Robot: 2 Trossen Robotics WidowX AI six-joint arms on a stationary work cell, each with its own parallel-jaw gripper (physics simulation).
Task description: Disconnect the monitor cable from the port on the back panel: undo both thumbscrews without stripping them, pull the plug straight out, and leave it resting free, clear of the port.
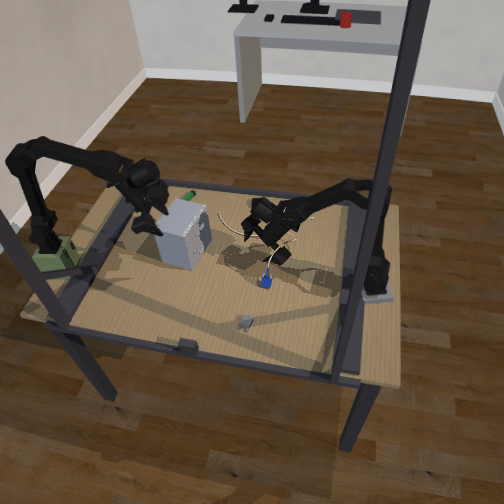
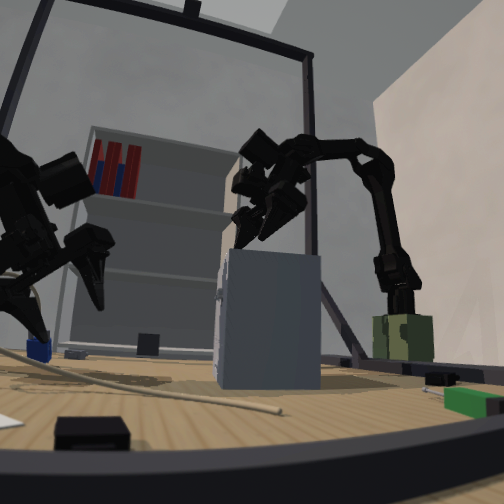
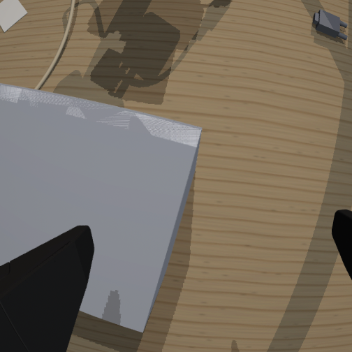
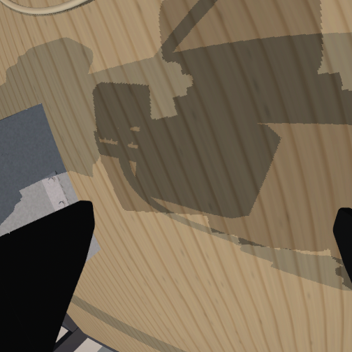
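Note:
The blue plug (image 1: 266, 281) (image 2: 39, 350) is on the table, well apart from the grey box (image 1: 172, 245) (image 2: 272, 320) (image 3: 125, 180) and its back panel (image 1: 198, 240). The port and thumbscrews are too small to make out. The pale cable (image 1: 227, 227) (image 2: 150, 392) (image 3: 62, 55) (image 4: 40, 11) runs from the plug across the table. My left gripper (image 1: 163, 223) (image 2: 249, 243) (image 3: 217, 232) is open and empty, just above the box top. My right gripper (image 1: 255, 249) (image 2: 74, 325) (image 4: 221, 218) is open and empty above the table, between box and plug; no plug shows between its fingers.
A small grey connector (image 1: 245, 322) (image 2: 76, 354) (image 3: 328, 23) lies toward the front of the table. A green-handled screwdriver (image 1: 189, 195) (image 2: 465, 402) lies behind the box. A white card (image 2: 7, 422) (image 3: 10, 14) lies on the table. Dark frame posts (image 1: 385, 150) rise at the table's sides.

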